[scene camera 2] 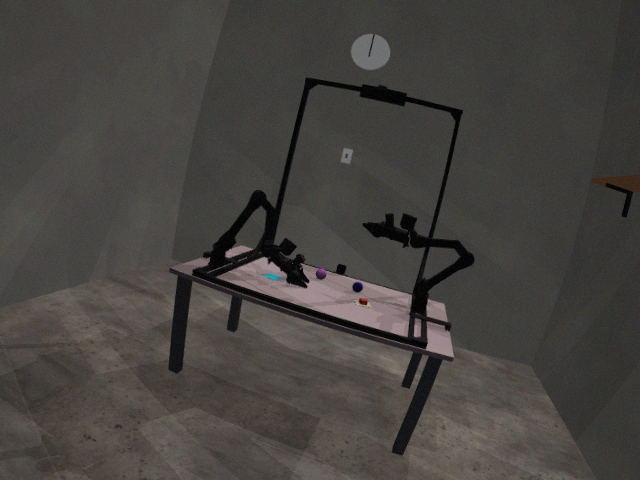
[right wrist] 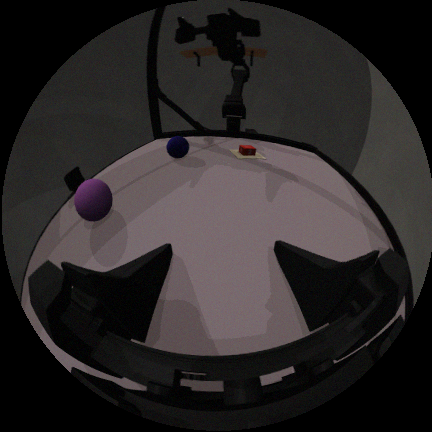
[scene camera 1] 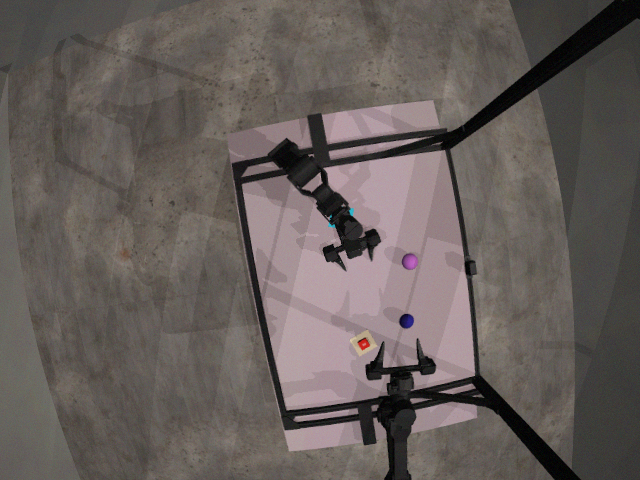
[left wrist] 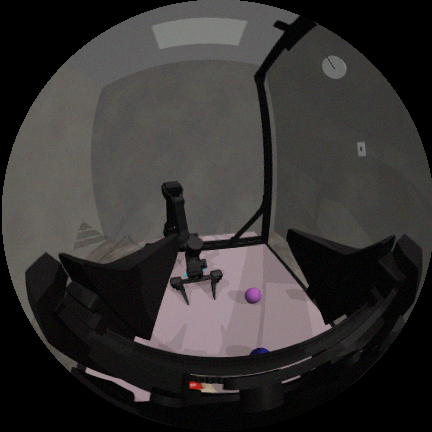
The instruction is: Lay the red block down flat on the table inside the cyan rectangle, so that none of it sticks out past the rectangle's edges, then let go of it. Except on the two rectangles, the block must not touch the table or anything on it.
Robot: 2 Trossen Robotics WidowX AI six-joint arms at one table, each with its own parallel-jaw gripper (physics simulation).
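Places are measured from the left arm's base along level axes (x back, y right, z up), in millimetres.
Pixels of known places: left gripper, fingertip midpoint: (scene camera 2: 365, 223) (scene camera 1: 400, 340) (left wrist: 234, 236); right gripper, fingertip midpoint: (scene camera 2: 308, 284) (right wrist: 223, 247) (scene camera 1: 358, 265) (left wrist: 201, 301); left arm's base at its link origin: (scene camera 2: 417, 311) (right wrist: 232, 131) (scene camera 1: 387, 405); right arm's base at its link origin: (scene camera 2: 216, 264) (scene camera 1: 285, 156).
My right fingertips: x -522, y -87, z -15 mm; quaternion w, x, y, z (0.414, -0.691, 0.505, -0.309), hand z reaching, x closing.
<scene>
Ahead of a thing's pixels: the offset from my right fingertips to its middle. "spot": to the spot under its first point.
The red block {dx +273, dy +7, dz +5 mm} (scene camera 1: 363, 344) (scene camera 2: 363, 301) (left wrist: 195, 385) (right wrist: 247, 150) lies on the pale yellow rectangle {spot: dx +268, dy -25, dz -3 mm} (scene camera 1: 354, 342) (right wrist: 239, 155). The cyan rectangle {spot: dx -181, dy -11, dz -4 mm} (scene camera 1: 352, 211) (scene camera 2: 272, 276) is mostly hidden under the right arm in scene camera 1. My left gripper (scene camera 1: 400, 341) (scene camera 2: 364, 225) (left wrist: 234, 236) is open and empty, high over the table; in scene camera 1 it appears to the right of the block. My right gripper (scene camera 1: 358, 265) (scene camera 2: 307, 283) (left wrist: 201, 302) (right wrist: 223, 247) is open and empty, low over the table between the two rectangles, apart from the block.
A dark blue ball {dx +199, dy +155, dz +21 mm} (scene camera 1: 406, 320) (scene camera 2: 357, 286) (left wrist: 260, 351) (right wrist: 178, 147) is near the yellow rectangle, up and to the right in scene camera 1. A purple ball {dx -5, dy +171, dz +23 mm} (scene camera 1: 409, 261) (scene camera 2: 321, 273) (left wrist: 253, 295) (right wrist: 93, 200) is to the right of the right gripper there. A black frame borders the table.
</scene>
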